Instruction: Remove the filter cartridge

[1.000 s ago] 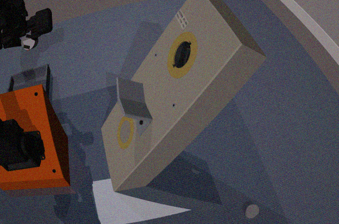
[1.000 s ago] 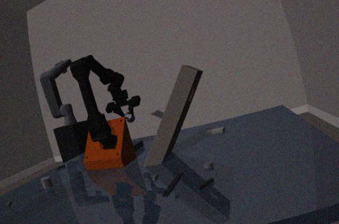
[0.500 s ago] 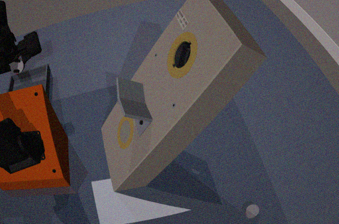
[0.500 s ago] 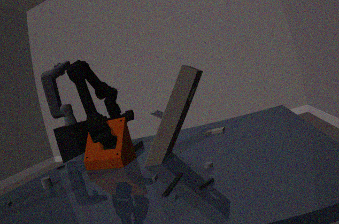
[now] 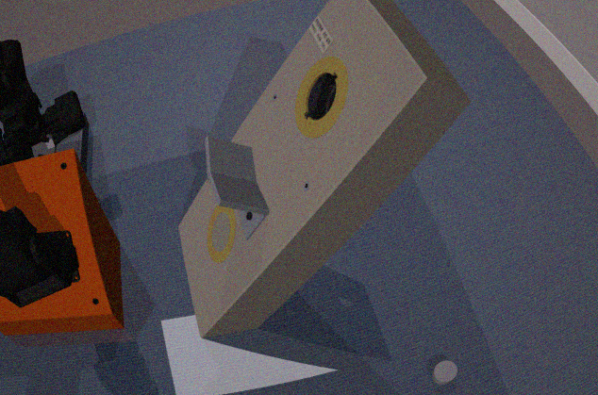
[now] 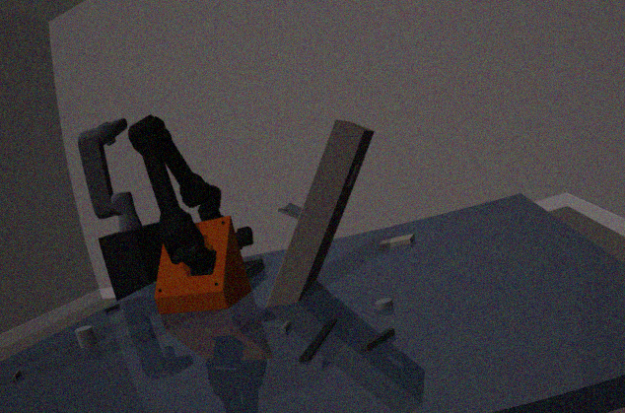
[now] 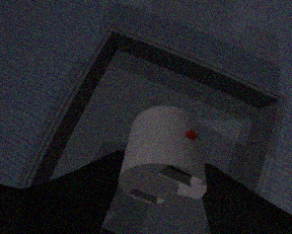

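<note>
Now: the round grey filter cartridge right at my gripper tip. Also, from my gripper tip: tan service panel: 40 cm ahead, 24 cm to the right, 13 cm above.
</note>
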